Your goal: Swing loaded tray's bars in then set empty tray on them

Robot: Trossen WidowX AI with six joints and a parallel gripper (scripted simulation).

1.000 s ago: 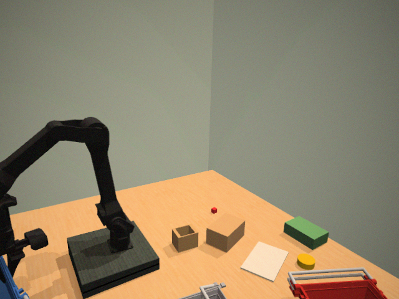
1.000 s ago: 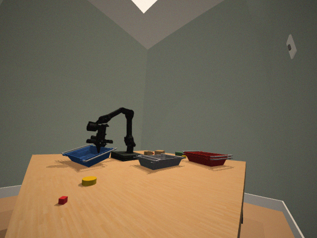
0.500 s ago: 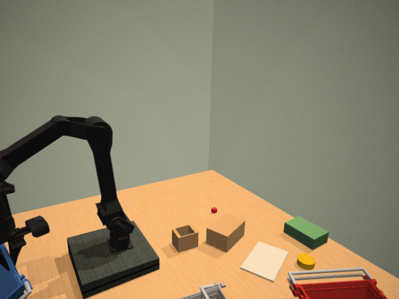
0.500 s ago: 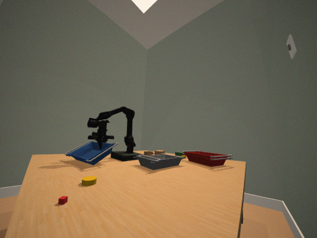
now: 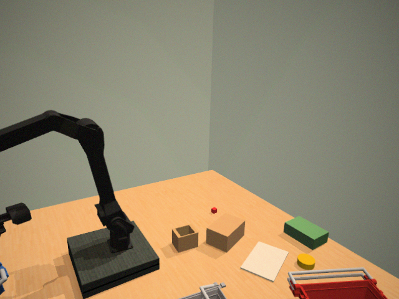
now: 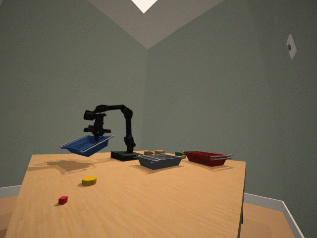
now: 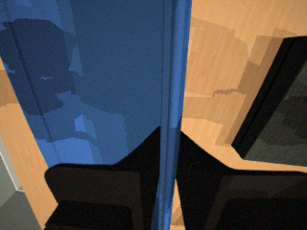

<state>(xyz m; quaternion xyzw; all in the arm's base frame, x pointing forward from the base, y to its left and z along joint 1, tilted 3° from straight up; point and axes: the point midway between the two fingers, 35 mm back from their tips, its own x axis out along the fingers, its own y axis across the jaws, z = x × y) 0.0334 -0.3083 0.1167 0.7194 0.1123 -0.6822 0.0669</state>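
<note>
My gripper tip is 20 mm short of the blue tray, 80 mm to the left of it and 10 mm above it. Also, from my gripper tip: brown box 10 mm behind, 500 mm to the left, 120 mm below; then red block 500 mm ahead, 220 mm to the right, 130 mm below; then brown block 30 mm ahead, 640 mm to the left, 110 mm below.
</note>
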